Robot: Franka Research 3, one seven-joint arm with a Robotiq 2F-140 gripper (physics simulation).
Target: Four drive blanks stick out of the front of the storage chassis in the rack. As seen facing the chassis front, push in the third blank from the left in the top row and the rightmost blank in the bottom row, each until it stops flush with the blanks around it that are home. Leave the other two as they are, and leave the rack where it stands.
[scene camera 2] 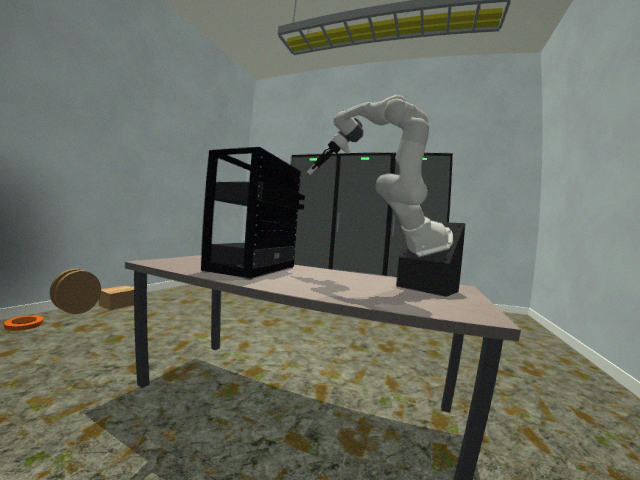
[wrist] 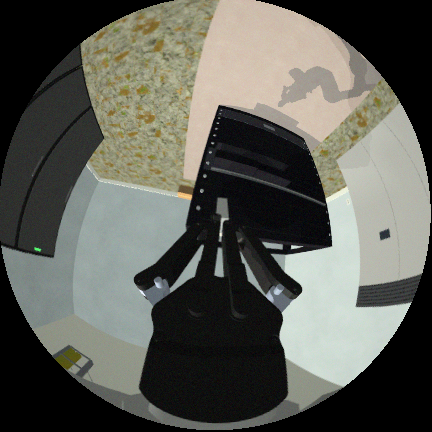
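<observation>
The black rack (scene camera 2: 207,211) (wrist: 200,200) stands upright on the table. In the scene view, dark blanks (scene camera 2: 301,197) stick out from its front in the upper half, at two heights. They overlap, so I cannot tell which columns they are in. In the wrist view the rack front is very dark and single blanks cannot be told apart. My gripper (scene camera 2: 310,170) (wrist: 221,205) is shut and empty, with pale fingertips. It slants down toward the rack, apart from its front in the scene view and higher than the protruding blanks. In the wrist view its fingers cover part of the rack's upper front.
The table (scene camera 2: 330,307) (wrist: 240,55) carries the rack and the black robot base (scene camera 2: 429,273). Dark cabinets (scene camera 2: 361,211) (wrist: 30,175) stand behind. A brown round object (scene camera 2: 77,291), a wooden box (scene camera 2: 117,298) and an orange ring (scene camera 2: 9,325) are at the left beyond the table.
</observation>
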